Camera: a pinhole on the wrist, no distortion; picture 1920 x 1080 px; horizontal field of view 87.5 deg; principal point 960.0 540.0 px. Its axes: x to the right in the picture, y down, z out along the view. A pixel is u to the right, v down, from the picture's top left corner.
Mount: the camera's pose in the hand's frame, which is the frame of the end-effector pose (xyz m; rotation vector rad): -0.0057 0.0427 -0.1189 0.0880 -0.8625 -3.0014
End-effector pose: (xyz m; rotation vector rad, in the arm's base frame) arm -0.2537 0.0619 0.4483 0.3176 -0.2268 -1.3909
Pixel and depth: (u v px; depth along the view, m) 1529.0 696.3 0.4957
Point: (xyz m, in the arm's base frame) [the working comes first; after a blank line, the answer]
In the camera's frame: 0.2813 0.0773 0.4957

-0.2049 0.3787 0.8451
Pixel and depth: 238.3 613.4 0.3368
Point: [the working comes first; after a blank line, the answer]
In the camera's frame: -0.2424 0.0247 0.3368

-0.0899 -0.1371 0.6937
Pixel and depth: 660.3 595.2 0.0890
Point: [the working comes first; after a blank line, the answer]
In the camera's frame: -0.0266 0.0049 0.0890

-0.1575 0.0627 0.4410
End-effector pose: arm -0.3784 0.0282 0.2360 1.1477 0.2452 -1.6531
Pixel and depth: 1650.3 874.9 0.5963
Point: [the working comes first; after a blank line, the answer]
In the camera's frame: 0.4105 0.1991 0.5963

-0.5033 -0.0671 0.8927
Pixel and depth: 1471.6 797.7 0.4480
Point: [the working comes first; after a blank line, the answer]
In the camera's frame: 0.2286 0.1151 0.4480

-0.4109 -0.0822 0.6617
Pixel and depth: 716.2 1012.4 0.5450
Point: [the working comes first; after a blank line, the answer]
In the camera's frame: -0.1325 0.2567 0.5450

-0.5481 -0.3968 0.4568
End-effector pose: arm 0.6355 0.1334 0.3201 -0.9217 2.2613 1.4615
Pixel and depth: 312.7 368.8 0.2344
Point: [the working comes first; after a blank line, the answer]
In the camera's frame: -0.1513 -0.0400 0.2344

0.3962 0.2028 0.3628
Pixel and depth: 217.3 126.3 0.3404
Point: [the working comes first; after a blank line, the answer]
In the camera's frame: -0.2521 -0.1404 0.3404

0.2271 0.2466 0.3938
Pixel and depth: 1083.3 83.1 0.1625
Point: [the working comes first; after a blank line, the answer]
In the camera's frame: 0.0200 -0.0740 0.1625

0.5394 0.1797 0.4837
